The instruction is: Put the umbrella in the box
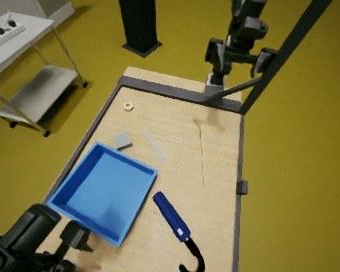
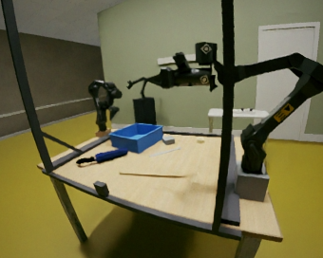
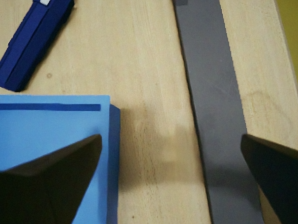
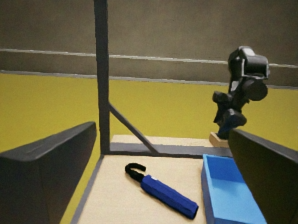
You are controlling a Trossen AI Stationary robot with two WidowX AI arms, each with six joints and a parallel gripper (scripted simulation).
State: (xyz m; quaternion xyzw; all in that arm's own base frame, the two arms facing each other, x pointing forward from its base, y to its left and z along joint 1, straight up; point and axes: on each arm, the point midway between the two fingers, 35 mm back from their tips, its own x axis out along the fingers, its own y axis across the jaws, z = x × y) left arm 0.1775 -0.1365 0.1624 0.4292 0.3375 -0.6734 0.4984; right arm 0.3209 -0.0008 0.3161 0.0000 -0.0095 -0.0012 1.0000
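My left gripper is now 17 cm past the folded umbrella, 20 cm to the left of it and 19 cm above it. Also, from my left hand: grey strip (12 cm ahead, 44 cm to the right, 21 cm below); blue storage box (12 cm ahead, 18 cm to the right, 16 cm below); grey block (24 cm ahead, 37 cm to the right, 20 cm below).
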